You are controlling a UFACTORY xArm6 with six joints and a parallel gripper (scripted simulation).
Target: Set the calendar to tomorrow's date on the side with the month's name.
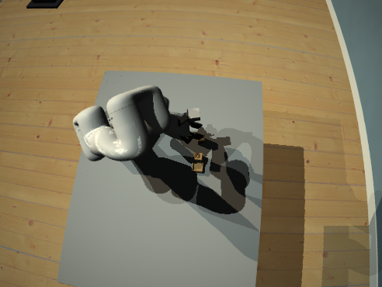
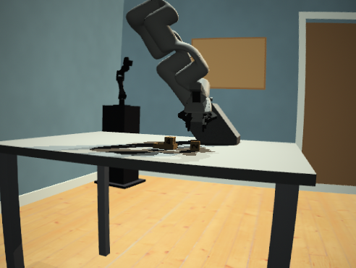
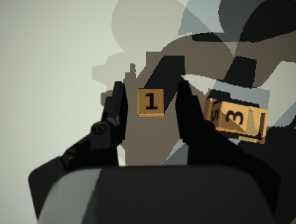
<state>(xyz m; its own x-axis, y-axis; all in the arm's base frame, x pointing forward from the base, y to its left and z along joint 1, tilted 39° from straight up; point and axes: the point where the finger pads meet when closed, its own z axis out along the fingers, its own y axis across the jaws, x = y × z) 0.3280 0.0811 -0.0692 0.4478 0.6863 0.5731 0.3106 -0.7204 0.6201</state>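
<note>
Right now my hand is 20 mm short of the wooden number cube, 10 mm to the right of it and 70 mm above it. From my hand the other things lie so: wooden calendar tray 30 mm ahead, 110 mm to the right, 80 mm below.
</note>
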